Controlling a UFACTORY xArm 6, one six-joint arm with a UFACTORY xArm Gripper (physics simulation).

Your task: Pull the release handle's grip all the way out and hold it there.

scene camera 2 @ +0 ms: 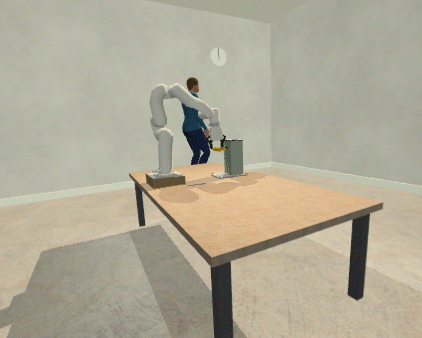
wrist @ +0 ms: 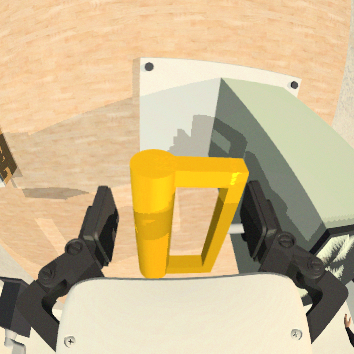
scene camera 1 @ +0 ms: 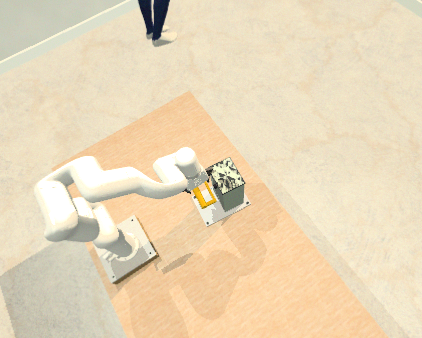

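The release handle [scene camera 1: 209, 204] [scene camera 2: 219, 148] is a yellow loop with a thick round grip [wrist: 153, 215] on the side away from the grey-green housing [scene camera 1: 231, 201] [scene camera 2: 234, 157] [wrist: 300, 135]. A pale rod [wrist: 236, 229] shows between the loop's rear bar and the housing, partly hidden by a finger. My gripper [scene camera 1: 199, 182] [scene camera 2: 217, 144] [wrist: 178, 199] is open, with nothing held. In the wrist view its left finger is left of the round grip, and its right finger is right of the rear bar, on the housing side. A gap shows between the grip and the left finger.
The housing stands on a white bolted plate [scene camera 1: 215, 218] [scene camera 2: 222, 175] [wrist: 185, 72] near the edge of the wooden table [scene camera 1: 300, 280] [scene camera 2: 280, 200]. The arm's base [scene camera 1: 117, 272] [scene camera 2: 165, 180] is on the same table. A person [scene camera 1: 159, 20] [scene camera 2: 192, 117] stands beyond the table.
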